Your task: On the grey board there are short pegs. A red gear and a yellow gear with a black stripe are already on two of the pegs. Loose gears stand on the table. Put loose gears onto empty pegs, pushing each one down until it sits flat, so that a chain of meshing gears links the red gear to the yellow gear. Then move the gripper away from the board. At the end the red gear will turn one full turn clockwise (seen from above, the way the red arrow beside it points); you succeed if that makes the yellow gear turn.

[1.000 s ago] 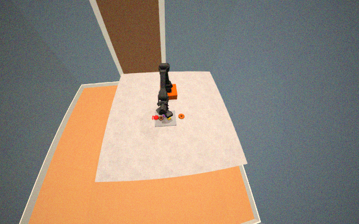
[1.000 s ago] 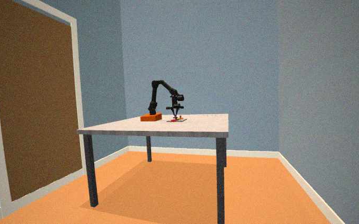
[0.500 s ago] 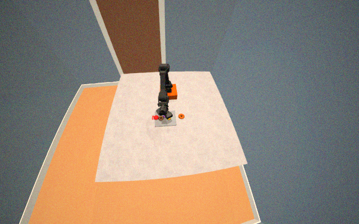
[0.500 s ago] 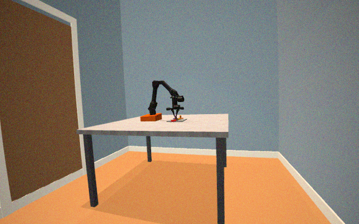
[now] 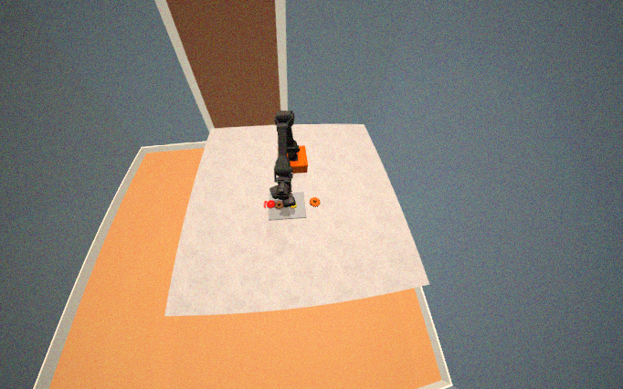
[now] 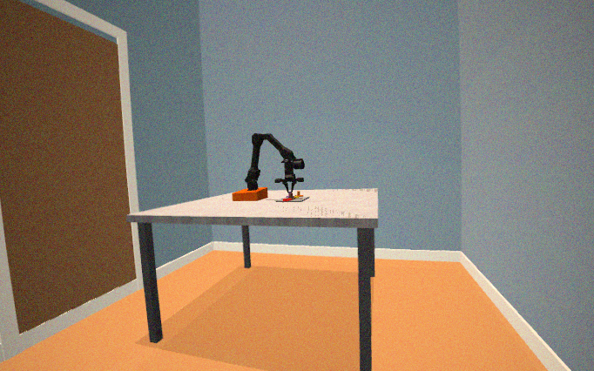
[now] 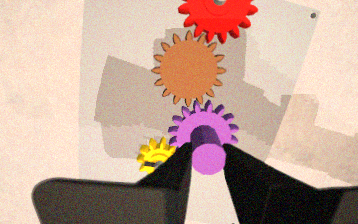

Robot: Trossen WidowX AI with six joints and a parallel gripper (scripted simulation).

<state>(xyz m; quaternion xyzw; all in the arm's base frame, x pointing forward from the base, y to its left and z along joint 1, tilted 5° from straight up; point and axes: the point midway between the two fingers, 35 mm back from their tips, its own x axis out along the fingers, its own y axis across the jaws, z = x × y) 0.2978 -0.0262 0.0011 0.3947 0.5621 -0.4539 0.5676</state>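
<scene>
Now: the purple gear 1 cm below my gripper tip. Also, from my gripper tip: yellow gear (4 cm to the left, 3 cm below, 2 cm ahead); then red gear (9 cm to the right, 3 cm below, 2 cm ahead); then brown gear (4 cm to the right, 2 cm below, 2 cm ahead).
</scene>
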